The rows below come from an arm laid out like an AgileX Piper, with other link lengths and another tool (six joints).
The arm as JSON. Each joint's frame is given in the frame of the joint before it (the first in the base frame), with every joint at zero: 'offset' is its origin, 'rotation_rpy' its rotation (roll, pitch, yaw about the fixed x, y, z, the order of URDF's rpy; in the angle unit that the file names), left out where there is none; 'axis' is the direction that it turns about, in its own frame. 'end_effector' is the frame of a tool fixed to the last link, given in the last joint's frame.
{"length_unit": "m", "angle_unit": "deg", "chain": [
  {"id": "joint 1", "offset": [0.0, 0.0, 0.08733], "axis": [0.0, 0.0, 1.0]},
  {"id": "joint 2", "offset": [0.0, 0.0, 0.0], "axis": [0.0, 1.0, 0.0]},
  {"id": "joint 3", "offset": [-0.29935, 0.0, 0.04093], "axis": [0.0, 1.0, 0.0]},
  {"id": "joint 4", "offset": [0.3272, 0.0, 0.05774], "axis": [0.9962, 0.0, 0.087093]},
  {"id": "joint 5", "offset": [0.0, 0.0, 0.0], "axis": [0.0, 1.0, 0.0]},
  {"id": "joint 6", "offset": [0.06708, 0.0, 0.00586], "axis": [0.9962, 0.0, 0.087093]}
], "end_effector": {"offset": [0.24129, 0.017, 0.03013], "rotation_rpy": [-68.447, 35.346, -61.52]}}
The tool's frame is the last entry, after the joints.
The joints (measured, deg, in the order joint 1, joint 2, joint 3, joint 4, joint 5, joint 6), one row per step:
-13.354 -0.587 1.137 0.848 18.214 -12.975
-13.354 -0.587 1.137 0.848 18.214 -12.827
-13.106 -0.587 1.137 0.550 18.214 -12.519
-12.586 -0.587 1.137 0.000 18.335 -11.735
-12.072 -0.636 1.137 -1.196 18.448 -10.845
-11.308 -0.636 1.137 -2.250 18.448 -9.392
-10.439 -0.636 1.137 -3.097 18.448 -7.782
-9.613 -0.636 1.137 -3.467 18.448 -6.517
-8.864 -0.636 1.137 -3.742 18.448 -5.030
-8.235 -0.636 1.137 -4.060 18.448 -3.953
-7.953 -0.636 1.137 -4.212 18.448 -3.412
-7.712 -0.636 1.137 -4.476 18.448 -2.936
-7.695 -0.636 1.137 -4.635 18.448 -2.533
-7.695 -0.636 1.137 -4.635 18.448 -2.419
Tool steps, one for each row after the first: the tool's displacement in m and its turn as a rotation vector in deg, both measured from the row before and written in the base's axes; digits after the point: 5 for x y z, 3 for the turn. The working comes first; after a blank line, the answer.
Tool pose at each row, in the base's axes (x y z in m, rotation vector in deg; the steps are taken from these numbers as rounded here):
0.32623 -0.05694 0.11102 -50.784 82.488 -41.597
0.32624 -0.05695 0.11107 -50.637 82.513 -41.526
0.32640 -0.05604 0.11107 -50.736 82.433 -41.410
0.32661 -0.05399 0.11049 -50.782 82.400 -40.986
0.32660 -0.05303 0.11009 -51.217 82.329 -41.025
0.32705 -0.05051 0.11026 -51.125 82.159 -40.538
0.32764 -0.04707 0.11056 -50.783 81.964 -39.743
0.32826 -0.04308 0.11087 -50.375 81.745 -38.788
0.32882 -0.03940 0.11128 -49.626 81.617 -37.708
0.32922 -0.03642 0.11154 -49.236 81.478 -36.948
0.32940 -0.03511 0.11168 -49.012 81.427 -36.585
0.32951 -0.03421 0.11178 -48.912 81.380 -36.370
0.32952 -0.03441 0.11187 -48.653 81.437 -36.280
0.32952 -0.03443 0.11191 -48.541 81.458 -36.224

0.00001 -0.00001 0.00005 0.140 -0.033 -0.035
0.00016 0.00091 0.00000 0.003 0.001 0.152
0.00021 0.00205 -0.00058 0.234 0.073 0.290
-0.00001 0.00096 -0.00040 -0.308 0.130 0.206
0.00045 0.00252 0.00017 0.350 -0.087 0.331
0.00059 0.00344 0.00030 0.701 -0.158 0.415
0.00062 0.00399 0.00031 0.842 -0.173 0.493
0.00056 0.00368 0.00041 1.149 -0.216 0.369
0.00040 0.00298 0.00026 0.716 -0.131 0.345
0.00018 0.00131 0.00014 0.368 -0.065 0.140
0.00011 0.00090 0.00010 0.195 -0.039 0.106
0.00001 -0.00020 0.00009 0.230 -0.042 -0.092
0.00000 -0.00002 0.00004 0.110 -0.018 -0.028

